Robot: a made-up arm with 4 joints. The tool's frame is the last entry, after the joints.
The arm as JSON. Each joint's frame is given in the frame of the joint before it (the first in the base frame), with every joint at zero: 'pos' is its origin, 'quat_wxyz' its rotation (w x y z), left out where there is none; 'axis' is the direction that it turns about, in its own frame. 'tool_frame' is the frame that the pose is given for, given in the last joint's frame.
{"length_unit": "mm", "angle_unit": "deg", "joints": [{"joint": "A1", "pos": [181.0, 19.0, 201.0], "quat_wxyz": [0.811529, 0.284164, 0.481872, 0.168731], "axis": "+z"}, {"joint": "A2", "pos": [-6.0, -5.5, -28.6], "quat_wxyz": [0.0, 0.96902, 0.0, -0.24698], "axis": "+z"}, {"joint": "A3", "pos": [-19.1, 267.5, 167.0], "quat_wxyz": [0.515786, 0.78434, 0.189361, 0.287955], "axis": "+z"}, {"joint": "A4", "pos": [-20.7, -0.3, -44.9], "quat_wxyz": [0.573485, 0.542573, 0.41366, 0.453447], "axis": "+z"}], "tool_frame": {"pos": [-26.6, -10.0, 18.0], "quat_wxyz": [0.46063, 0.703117, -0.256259, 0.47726]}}
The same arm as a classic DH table. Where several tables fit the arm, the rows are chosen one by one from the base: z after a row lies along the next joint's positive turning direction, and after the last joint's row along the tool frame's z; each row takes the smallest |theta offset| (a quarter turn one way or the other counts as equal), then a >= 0, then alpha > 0; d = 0 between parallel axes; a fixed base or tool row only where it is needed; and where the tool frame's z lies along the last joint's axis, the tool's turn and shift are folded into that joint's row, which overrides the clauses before.
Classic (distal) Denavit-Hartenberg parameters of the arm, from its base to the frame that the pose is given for. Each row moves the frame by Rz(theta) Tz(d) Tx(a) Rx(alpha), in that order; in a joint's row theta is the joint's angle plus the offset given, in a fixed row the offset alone. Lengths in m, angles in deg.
base (fixed): theta offset 71.22; d 0.1343; a 0.0763; alpha 68.03
A1: theta offset 42.27; d 0.1606; a -0.0055; alpha -151.4
A2: theta offset -47.25; d 0.1132; a -0.1675; alpha -107.58
A3: theta offset -88.74; d -0.2632; a -0.0054; alpha 86.04
A4: theta offset 27; d -0.0024; a -0.0283; alpha 96.9
tool (fixed): theta offset 66.04; d -0.0027; a 0; alpha 0

